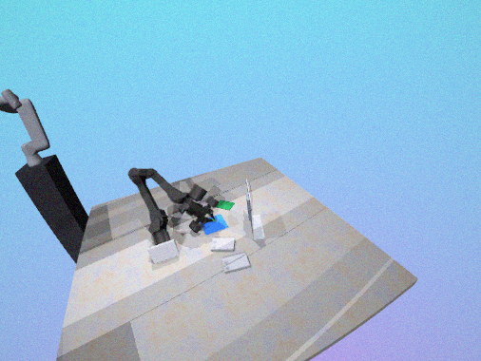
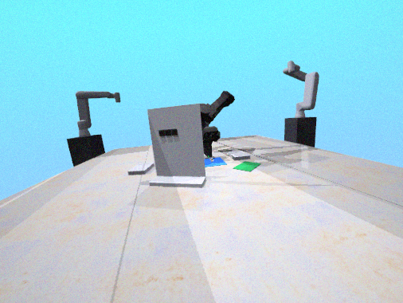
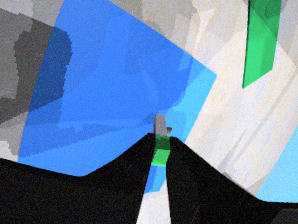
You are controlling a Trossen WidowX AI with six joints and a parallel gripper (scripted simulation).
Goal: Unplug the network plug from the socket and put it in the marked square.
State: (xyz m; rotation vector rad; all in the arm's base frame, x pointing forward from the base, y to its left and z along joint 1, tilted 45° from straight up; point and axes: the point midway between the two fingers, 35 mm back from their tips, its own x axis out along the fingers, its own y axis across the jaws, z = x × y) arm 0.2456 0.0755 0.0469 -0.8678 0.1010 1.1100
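My gripper tip is now 1 cm past the blue marked square and 2 cm above it. Round my gripper tip: white upright panel: 17 cm ahead, 13 cm to the right, 8 cm above; green patch: 9 cm ahead, 13 cm to the left, 2 cm below.
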